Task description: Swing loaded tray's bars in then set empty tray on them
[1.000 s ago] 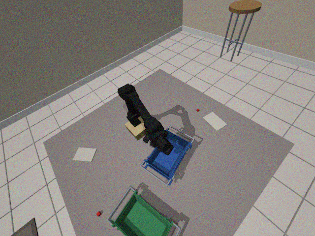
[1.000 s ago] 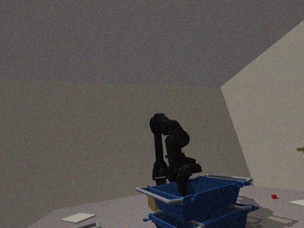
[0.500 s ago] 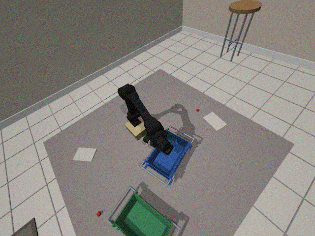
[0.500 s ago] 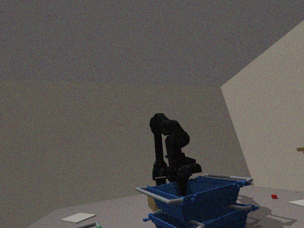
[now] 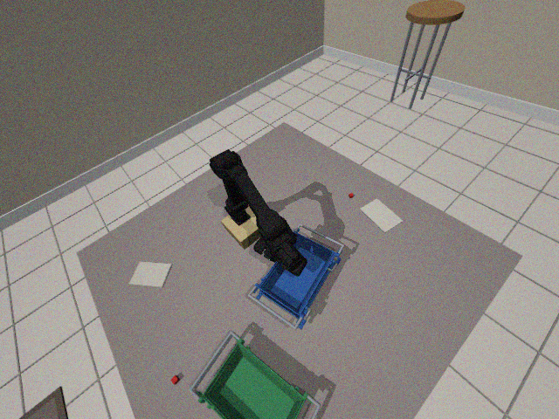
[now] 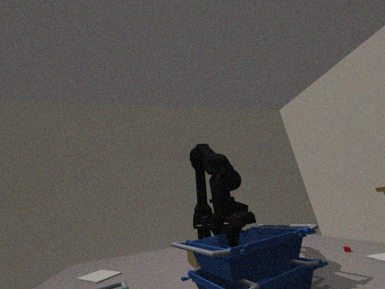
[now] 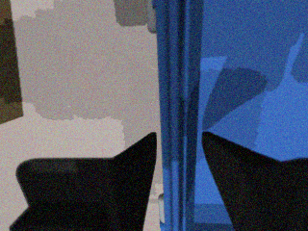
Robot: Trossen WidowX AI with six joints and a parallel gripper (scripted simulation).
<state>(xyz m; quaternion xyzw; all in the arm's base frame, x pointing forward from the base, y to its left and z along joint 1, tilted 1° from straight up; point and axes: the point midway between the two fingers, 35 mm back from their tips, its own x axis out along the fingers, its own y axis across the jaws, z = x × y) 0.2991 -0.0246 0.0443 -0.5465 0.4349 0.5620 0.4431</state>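
My gripper tip is 7 cm short of the blue tray, 2 cm to the right of it and 3 cm below it.
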